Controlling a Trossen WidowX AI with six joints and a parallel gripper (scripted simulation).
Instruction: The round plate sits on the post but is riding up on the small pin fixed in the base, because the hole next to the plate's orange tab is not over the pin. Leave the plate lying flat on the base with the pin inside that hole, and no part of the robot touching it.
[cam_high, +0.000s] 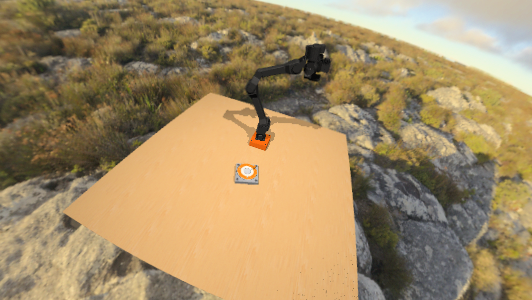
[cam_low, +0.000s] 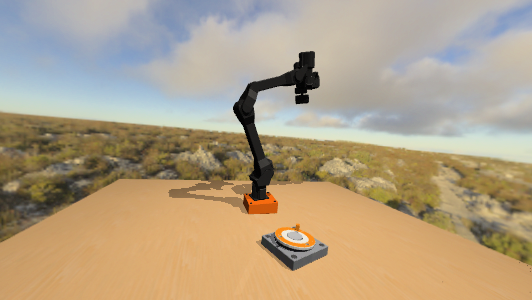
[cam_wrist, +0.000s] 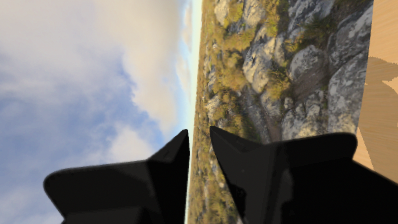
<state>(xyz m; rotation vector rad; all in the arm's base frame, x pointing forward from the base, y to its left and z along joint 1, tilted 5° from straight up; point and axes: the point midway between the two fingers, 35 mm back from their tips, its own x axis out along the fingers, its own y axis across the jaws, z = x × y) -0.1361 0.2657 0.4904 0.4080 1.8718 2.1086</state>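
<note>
My gripper tip is 450 mm short of the square grey base, 280 mm to the left of it and 540 mm above it.
</note>
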